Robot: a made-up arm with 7 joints. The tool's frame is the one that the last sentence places.
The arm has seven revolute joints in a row. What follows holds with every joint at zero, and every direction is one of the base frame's.
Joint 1 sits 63.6 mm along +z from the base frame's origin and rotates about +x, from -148.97 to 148.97 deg.
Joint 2 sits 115.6 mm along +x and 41.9 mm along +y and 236.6 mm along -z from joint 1 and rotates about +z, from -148.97 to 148.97 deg.
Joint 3 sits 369.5 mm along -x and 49.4 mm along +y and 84.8 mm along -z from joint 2 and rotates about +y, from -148.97 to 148.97 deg.
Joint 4 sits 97.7 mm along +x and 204 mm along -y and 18 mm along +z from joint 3 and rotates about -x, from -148.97 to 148.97 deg.
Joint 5 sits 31.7 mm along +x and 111.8 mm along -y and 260.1 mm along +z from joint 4 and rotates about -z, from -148.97 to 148.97 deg.
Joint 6 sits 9.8 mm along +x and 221.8 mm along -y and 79.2 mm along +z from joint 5 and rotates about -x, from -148.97 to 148.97 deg.
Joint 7 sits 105.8 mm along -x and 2.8 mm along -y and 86.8 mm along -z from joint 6 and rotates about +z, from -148.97 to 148.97 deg.
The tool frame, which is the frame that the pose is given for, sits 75.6 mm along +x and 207.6 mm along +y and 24.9 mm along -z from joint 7; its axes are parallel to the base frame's.
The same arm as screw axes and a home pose.
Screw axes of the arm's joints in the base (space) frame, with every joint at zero. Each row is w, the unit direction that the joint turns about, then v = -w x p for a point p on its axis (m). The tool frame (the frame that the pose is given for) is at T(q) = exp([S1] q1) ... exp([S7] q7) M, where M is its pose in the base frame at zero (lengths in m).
S1: w 1 0 0 v 0 0.0636 0
S2: w 0 0 1 v 0.0419 -0.1156 0
S3: w 0 1 0 v 0.2578 0 -0.2539
S4: w -1 0 0 v 0 0.2398 -0.1127
S5: w 0 0 -1 v 0.2245 -0.1245 0
S6: w -1 0 0 v 0 -0.0995 -0.4463
S7: w 0 0 1 v -0.4491 0.2205 0
M: xyz -0.1449 -0.2415 -0.0122 (m) quaternion w x y z 1 0 0 0
Joint limits (rad, base to tool): -2.6..2.6 -2.6..2.6 -2.6..2.6 -2.6..2.6 -2.6..2.6 -2.6..2.6 -2.6..2.6

